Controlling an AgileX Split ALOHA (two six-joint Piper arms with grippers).
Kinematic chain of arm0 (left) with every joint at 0, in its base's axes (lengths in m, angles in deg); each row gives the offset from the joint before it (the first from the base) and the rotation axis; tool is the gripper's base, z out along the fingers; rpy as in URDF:
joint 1: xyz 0 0 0.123 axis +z
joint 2: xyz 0 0 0 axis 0.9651 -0.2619 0
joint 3: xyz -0.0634 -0.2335 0.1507 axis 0.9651 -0.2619 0
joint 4: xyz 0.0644 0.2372 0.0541 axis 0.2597 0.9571 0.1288
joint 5: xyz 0 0 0 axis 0.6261 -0.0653 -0.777
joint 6: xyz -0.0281 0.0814 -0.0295 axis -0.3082 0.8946 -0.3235
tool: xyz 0 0 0 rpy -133.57 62.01 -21.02
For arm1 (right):
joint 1: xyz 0 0 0.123 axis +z
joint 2: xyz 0 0 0 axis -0.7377 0.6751 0
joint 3: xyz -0.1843 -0.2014 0.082 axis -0.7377 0.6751 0
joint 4: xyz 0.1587 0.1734 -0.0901 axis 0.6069 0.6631 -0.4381
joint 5: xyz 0 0 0 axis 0.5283 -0.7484 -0.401
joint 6: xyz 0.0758 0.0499 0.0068 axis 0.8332 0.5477 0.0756
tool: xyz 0 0 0 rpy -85.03 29.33 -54.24
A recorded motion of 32 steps. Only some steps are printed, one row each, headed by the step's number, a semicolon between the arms.
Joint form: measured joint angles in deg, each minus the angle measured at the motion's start. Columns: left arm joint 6, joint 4, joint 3, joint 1, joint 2, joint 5; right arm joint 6, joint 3, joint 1, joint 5, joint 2, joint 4.
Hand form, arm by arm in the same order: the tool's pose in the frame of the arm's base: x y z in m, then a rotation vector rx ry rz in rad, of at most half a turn. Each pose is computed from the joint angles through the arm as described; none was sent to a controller.
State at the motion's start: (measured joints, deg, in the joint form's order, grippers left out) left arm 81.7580 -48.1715 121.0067 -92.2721 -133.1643 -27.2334; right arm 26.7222 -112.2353 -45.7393 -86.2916 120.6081 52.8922
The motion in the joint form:
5: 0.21 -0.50 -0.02 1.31 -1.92 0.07; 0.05 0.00 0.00 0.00 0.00 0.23
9: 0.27 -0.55 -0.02 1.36 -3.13 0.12; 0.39 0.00 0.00 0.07 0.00 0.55
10: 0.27 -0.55 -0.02 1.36 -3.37 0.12; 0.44 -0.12 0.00 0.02 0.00 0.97
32: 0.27 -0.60 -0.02 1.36 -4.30 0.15; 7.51 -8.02 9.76 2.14 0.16 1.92
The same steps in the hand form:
5: 0.5298 -0.1489 0.0913 0.5672 2.8479 0.0410; 0.4643 0.0861 0.1512 -0.1504 2.3097 1.2236
9: 0.5293 -0.1483 0.0797 0.5718 2.8676 0.0428; 0.4646 0.0861 0.1515 -0.1375 2.3082 1.2289
10: 0.5291 -0.1482 0.0774 0.5728 2.8717 0.0434; 0.4652 0.0863 0.1525 -0.1312 2.3021 1.2346
32: 0.5283 -0.1481 0.0685 0.5761 2.8870 0.0443; 0.4670 0.1668 0.1883 -0.2246 2.2447 1.3258

